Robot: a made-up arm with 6 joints. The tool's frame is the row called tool. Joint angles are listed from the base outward.
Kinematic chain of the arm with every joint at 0, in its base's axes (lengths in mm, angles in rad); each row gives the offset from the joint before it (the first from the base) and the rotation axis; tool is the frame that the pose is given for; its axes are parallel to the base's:
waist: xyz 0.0 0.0 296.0 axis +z
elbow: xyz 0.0 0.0 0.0 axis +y
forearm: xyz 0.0 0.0 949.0 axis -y
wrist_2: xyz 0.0 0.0 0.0 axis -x
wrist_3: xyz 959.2 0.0 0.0 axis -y
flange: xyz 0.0 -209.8 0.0 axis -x
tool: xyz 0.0 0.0 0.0
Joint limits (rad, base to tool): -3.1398..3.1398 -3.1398..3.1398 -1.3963..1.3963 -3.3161..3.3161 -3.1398..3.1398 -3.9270..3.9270
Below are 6 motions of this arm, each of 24 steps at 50 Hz.
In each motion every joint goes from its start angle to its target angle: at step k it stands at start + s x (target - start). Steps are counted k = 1, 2, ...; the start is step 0. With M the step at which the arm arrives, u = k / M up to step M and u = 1 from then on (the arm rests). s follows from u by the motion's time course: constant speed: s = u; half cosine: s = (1 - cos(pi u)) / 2; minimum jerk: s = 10 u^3 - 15 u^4 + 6 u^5.
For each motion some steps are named. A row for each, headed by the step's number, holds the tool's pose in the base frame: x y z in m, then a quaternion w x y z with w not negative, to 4 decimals.
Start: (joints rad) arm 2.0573 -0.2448 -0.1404 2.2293 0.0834 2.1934
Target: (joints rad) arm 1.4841 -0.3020 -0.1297 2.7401 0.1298 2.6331
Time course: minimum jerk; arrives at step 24
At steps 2, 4, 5, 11, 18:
2: -0.4425 0.5655 1.4816 0.2754 0.4041 0.6888 0.5351
4: -0.4340 0.5702 1.4811 0.2858 0.4060 0.6775 0.5427
5: -0.4258 0.5747 1.4806 0.2959 0.4075 0.6666 0.5496
11: -0.3209 0.6215 1.4716 0.4259 0.4075 0.5246 0.6143
18: -0.1705 0.6590 1.4523 0.6023 0.3515 0.3281 0.6372

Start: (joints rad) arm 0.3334 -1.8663 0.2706 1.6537 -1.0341 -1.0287
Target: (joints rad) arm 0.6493 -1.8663 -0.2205 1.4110 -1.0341 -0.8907
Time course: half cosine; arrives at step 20
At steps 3, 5, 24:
3: -1.4890 -0.5290 0.7352 0.5842 0.3982 -0.6021 -0.3710
5: -1.4408 -0.5642 0.7647 0.6121 0.3939 -0.5836 -0.3600
24: -0.9247 -0.7439 0.9606 0.8317 0.3222 -0.3967 -0.2169

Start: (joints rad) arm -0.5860 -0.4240 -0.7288 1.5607 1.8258 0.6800
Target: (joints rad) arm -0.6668 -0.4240 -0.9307 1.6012 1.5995 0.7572
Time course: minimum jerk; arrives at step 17
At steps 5, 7, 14, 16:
5: 0.4823 -0.3299 1.0426 0.4886 -0.6721 -0.4752 0.2894
7: 0.4741 -0.3328 1.0068 0.5022 -0.6804 -0.4500 0.2870
14: 0.4389 -0.3354 0.8867 0.5419 -0.7038 -0.3616 0.2833
16: 0.4363 -0.3352 0.8792 0.5441 -0.7051 -0.3558 0.2833

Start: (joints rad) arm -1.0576 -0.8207 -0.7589 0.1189 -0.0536 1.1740
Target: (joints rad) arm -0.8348 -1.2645 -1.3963 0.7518 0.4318 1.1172
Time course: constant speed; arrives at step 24
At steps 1, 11, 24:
1: -0.0551 -0.3203 1.0118 0.6806 -0.5330 0.3004 -0.4030
11: -0.0704 -0.2339 0.8469 0.6212 -0.6534 0.2605 -0.3453
24: -0.0700 -0.1510 0.5981 0.5474 -0.7887 0.1616 -0.2286

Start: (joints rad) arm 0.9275 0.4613 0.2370 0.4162 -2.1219 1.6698
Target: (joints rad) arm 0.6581 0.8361 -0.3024 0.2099 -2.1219 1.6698
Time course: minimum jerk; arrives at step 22
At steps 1, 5, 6, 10, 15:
1: 0.9795 0.9861 1.0142 0.1012 0.6497 -0.4913 -0.5712
5: 1.0092 0.9735 0.9286 0.1235 0.6241 -0.5102 -0.5787
6: 1.0251 0.9634 0.8776 0.1366 0.6080 -0.5212 -0.5831
10: 1.0885 0.8668 0.5814 0.2094 0.5023 -0.5801 -0.6061
15: 1.0776 0.6560 0.2201 0.2950 0.3322 -0.6406 -0.6263

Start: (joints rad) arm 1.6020 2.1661 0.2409 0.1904 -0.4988 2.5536
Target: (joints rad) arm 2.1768 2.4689 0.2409 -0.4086 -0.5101 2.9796
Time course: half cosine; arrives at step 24
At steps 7, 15, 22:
7: 0.1525 0.4074 -1.1662 0.6617 0.3690 0.1019 -0.6447
15: 0.1420 0.1815 -1.1737 0.7309 0.3115 0.0759 -0.6025
22: 0.1890 0.0659 -1.1562 0.7655 0.2910 0.0578 -0.5709

